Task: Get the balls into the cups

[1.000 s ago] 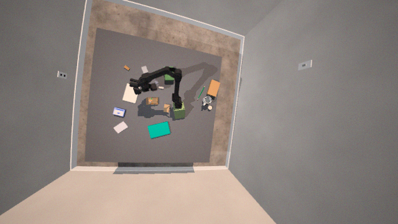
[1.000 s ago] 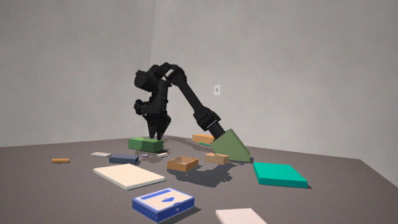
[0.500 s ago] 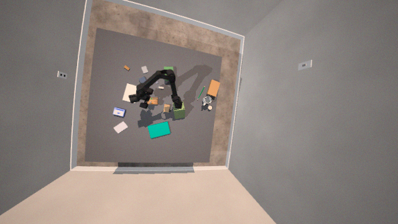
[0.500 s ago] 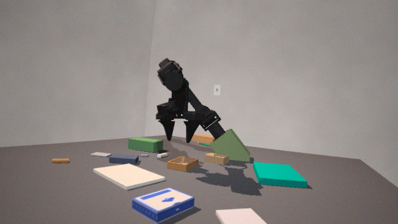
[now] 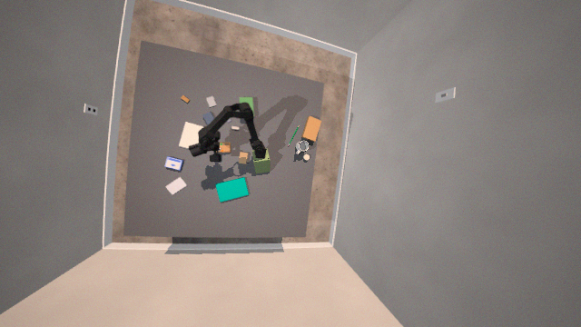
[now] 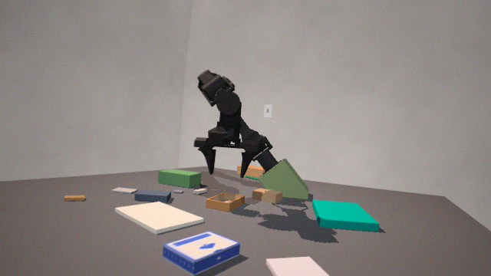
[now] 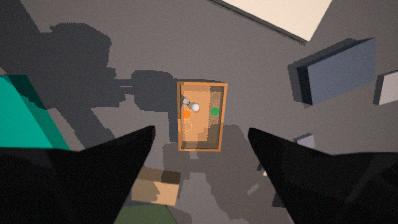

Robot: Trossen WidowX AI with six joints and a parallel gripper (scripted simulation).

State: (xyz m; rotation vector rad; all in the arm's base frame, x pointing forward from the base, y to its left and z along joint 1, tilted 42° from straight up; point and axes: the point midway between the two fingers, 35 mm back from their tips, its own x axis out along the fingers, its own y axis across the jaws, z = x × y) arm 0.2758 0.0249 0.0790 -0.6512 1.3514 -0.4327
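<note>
My hand is 11 cm above the wooden puzzle and 1 cm past it. The rest, counted from my hand: small tan block 16 cm behind, 11 cm below, 6 cm to the left; cream slab 19 cm ahead, 11 cm below, 6 cm to the right; small white piece 15 cm to the right, 11 cm below, 10 cm behind.
</note>
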